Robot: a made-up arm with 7 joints. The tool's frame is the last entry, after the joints.
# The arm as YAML. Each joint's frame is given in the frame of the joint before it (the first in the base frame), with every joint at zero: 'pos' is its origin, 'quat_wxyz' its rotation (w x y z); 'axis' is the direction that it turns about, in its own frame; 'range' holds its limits. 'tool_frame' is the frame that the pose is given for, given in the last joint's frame.
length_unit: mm
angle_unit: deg
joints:
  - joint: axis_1
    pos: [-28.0, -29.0, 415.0]
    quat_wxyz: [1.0, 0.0, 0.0, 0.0]
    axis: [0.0, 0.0, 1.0]
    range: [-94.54, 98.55]
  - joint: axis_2
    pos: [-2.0, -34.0, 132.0]
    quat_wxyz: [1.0, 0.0, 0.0, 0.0]
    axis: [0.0, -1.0, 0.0]
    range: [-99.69, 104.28]
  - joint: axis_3
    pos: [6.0, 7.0, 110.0]
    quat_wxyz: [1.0, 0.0, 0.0, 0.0]
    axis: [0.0, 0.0, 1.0]
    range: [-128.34, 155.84]
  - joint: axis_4
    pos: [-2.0, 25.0, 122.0]
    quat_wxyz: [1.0, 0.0, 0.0, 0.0]
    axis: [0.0, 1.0, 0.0]
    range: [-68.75, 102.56]
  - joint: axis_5
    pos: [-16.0, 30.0, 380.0]
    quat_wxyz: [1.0, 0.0, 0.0, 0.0]
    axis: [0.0, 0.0, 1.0]
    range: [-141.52, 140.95]
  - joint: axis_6
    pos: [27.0, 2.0, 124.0]
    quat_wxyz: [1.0, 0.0, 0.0, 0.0]
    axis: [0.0, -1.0, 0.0]
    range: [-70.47, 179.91]
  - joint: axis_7
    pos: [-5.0, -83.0, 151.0]
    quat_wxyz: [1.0, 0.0, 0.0, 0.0]
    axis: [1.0, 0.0, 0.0]
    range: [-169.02, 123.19]
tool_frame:
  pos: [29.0, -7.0, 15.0]
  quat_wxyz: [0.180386, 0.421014, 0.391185, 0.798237]
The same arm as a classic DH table. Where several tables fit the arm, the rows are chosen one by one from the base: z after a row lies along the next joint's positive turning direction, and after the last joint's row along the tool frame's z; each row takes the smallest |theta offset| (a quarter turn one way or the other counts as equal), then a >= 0, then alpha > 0; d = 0 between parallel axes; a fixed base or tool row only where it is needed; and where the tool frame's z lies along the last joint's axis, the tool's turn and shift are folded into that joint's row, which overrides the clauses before.
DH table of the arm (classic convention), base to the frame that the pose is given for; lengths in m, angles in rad. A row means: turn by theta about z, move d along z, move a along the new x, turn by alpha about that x. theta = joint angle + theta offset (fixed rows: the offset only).
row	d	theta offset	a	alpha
base (fixed)	0.0000	0.8029	-0.0403	0.0000
axis_1	0.5470	-0.8029	-0.0020	1.5708
axis_2	0.0270	0.0000	0.0060	-1.5708
axis_3	0.2320	0.0000	-0.0020	-1.5708
axis_4	0.0550	0.0000	-0.0160	1.5708
axis_5	0.5040	0.0000	0.0270	1.5708
axis_6	0.0810	1.5708	0.1510	1.5708
axis_7	0.0197	0.6228	0.0163	0.6211
tool (fixed)	0.0053	-1.4996	0.0000	0.0000
Joint limits (rad, base to tool): -1.6500..1.7200 -1.7399..1.8200 -2.2400..2.7199 -1.1999..1.7900 -2.4700..2.4600 -1.2299..3.1400 -2.9500..2.1501

